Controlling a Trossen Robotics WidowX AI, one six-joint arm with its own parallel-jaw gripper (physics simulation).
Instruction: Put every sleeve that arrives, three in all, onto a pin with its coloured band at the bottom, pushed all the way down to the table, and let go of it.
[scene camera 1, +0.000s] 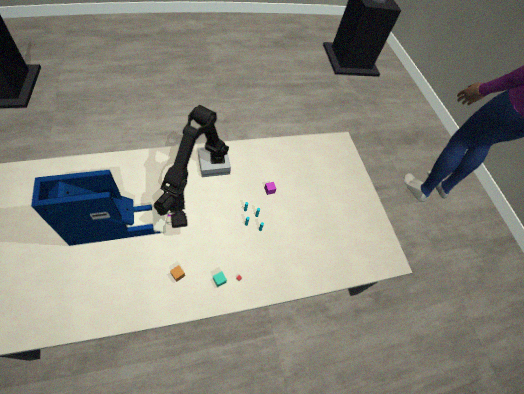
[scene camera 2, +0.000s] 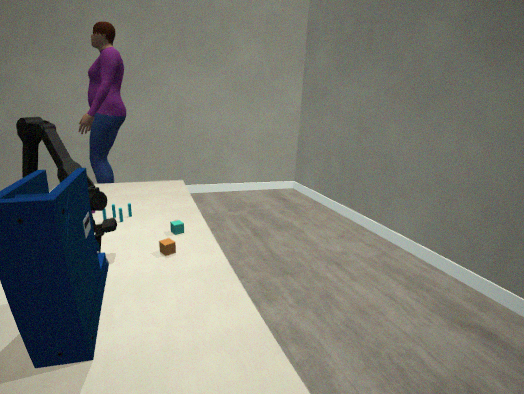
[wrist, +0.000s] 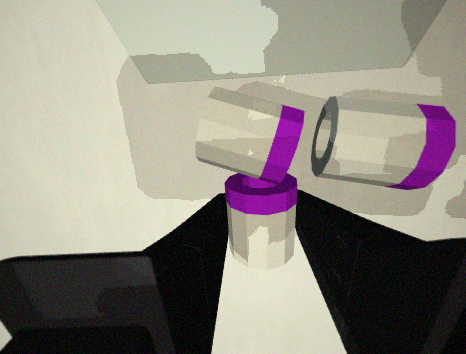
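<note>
My gripper (scene camera 1: 170, 215) (wrist: 258, 200) is shut on a pale sleeve (wrist: 262, 235) in front of the blue dispenser. This sleeve's purple band is at its upper end, with the opening showing. A second sleeve (wrist: 237, 135) is tilted, its banded end against the top of the held one. A third sleeve (wrist: 372, 140) lies on its side to the right, its band at the far right end. In scene camera 2 the fingertips are hidden. Several thin cyan pins (scene camera 1: 257, 212) (scene camera 2: 120, 215) stand bare on the table (scene camera 1: 320, 235) (scene camera 2: 200, 320), right of the gripper in scene camera 1.
The tall blue dispenser (scene camera 1: 90, 220) (scene camera 2: 45, 280) stands at the left, two prongs reaching toward the gripper. A magenta cube (scene camera 1: 270, 188) lies behind the pins. Orange (scene camera 1: 177, 272) (scene camera 2: 167, 246), teal (scene camera 1: 219, 278) (scene camera 2: 177, 227) and small red (scene camera 1: 239, 278) cubes lie near the front edge.
</note>
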